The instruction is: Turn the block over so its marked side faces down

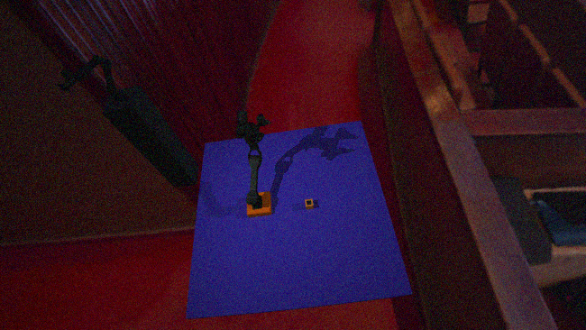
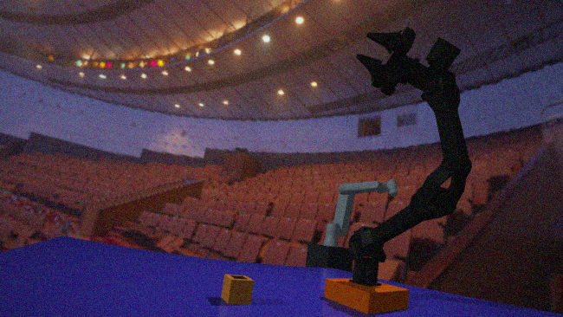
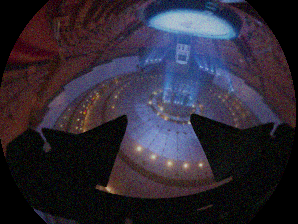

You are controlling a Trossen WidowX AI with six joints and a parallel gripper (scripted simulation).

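The block lies 590 mm below my gripper tip, 180 mm to the right of it and 150 mm ahead of it.
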